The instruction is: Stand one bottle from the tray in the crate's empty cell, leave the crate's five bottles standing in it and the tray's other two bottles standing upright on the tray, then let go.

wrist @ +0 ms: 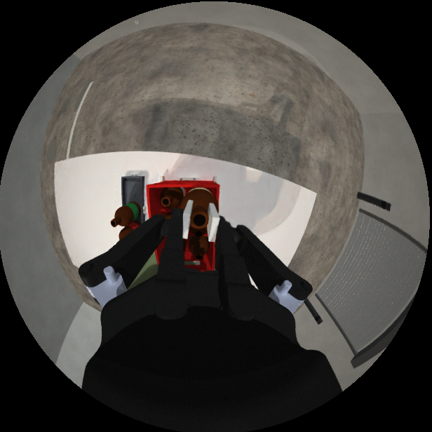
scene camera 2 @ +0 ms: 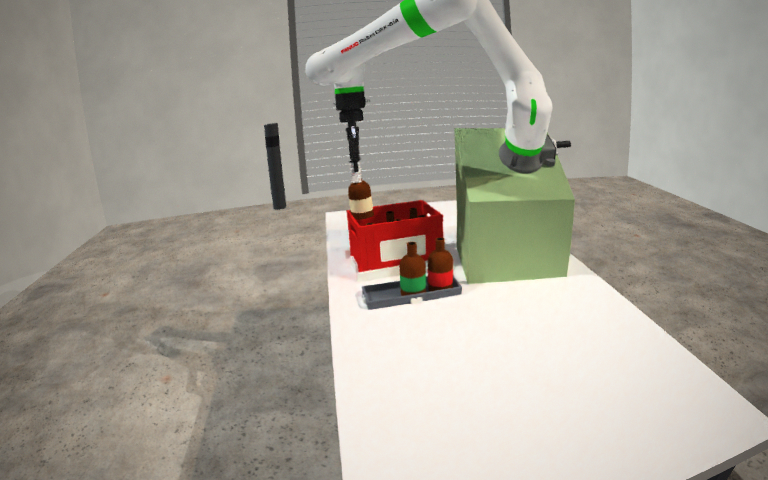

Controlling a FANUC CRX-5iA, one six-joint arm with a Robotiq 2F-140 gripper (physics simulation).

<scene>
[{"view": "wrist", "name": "my gripper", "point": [199, 210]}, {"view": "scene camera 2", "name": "my gripper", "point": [356, 181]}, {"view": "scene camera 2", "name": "green-labelled bottle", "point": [412, 266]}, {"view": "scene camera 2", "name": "red-labelled bottle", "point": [440, 262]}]
</scene>
